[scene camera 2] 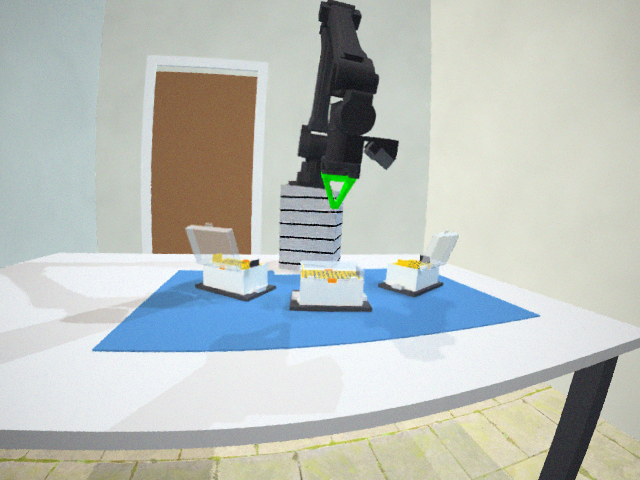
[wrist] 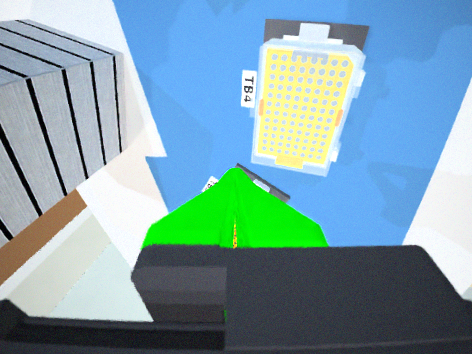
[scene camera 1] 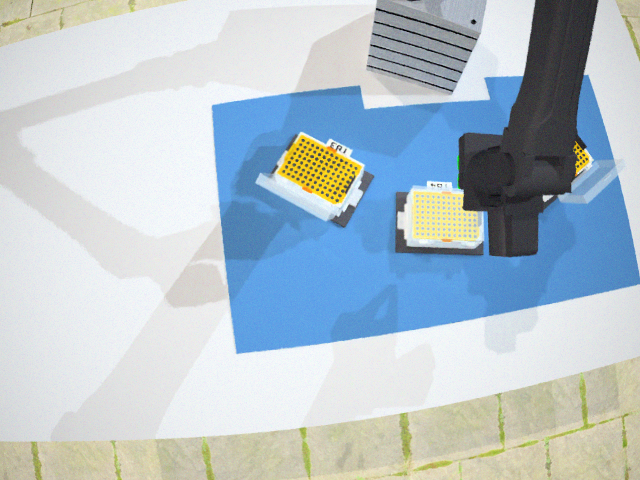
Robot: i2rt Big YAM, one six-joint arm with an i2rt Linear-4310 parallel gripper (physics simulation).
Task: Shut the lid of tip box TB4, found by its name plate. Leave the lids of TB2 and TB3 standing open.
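Frame: origin at the arm's base, x ahead, y left, z up, level; metres.
Seen in the pictures: gripper, fingertip midpoint: [scene camera 2: 334,208] [wrist: 235,177] [scene camera 1: 467,174]; arm's base, origin of the base link: [scene camera 2: 309,188].
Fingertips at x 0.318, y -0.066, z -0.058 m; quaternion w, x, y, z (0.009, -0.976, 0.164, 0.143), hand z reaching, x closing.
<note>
Pixels of each thing's top centre, then the offset from my fingertips to it. Level surfaces: height alone.
- Tip box TB4, middle of its top: [wrist: 285,117] [scene camera 1: 449,205] [scene camera 2: 330,264] dz -0.113, dx +0.015, dy -0.011 m
- left box, middle of its top: [scene camera 1: 323,162] [scene camera 2: 238,259] dz -0.124, dx -0.119, dy -0.179 m
- right box, middle of its top: [scene camera 2: 410,260] dz -0.124, dx -0.018, dy +0.235 m
- blue mat, its level: dz -0.190 m
- white table, its level: dz -0.193 m
Tip box TB4 [scene camera 1: 444,217] [scene camera 2: 331,291] [wrist: 305,105] stands in the middle; its name plate [wrist: 248,89] reads clearly in the wrist view. Its clear lid lies flat over the yellow rack. The left box [scene camera 1: 320,167] [scene camera 2: 235,277], whose upside-down plate [scene camera 1: 339,147] seems to read TB3, has its lid [scene camera 1: 297,197] [scene camera 2: 212,242] standing open. The right box [scene camera 1: 581,157] [scene camera 2: 410,277] also has its lid [scene camera 1: 591,180] [scene camera 2: 443,248] open; its plate is hidden in scene camera 1. My gripper [scene camera 2: 334,205] [wrist: 235,177] is shut and empty, above the boxes and apart from them.
The boxes stand on dark bases on a blue mat [scene camera 1: 289,310] [scene camera 2: 170,330] on the white table [scene camera 1: 77,206] [scene camera 2: 232,387]. A grey striped pedestal [scene camera 1: 421,49] [scene camera 2: 309,227] [wrist: 45,110] stands behind them. In scene camera 1 my arm covers part of TB4 and the right box.
</note>
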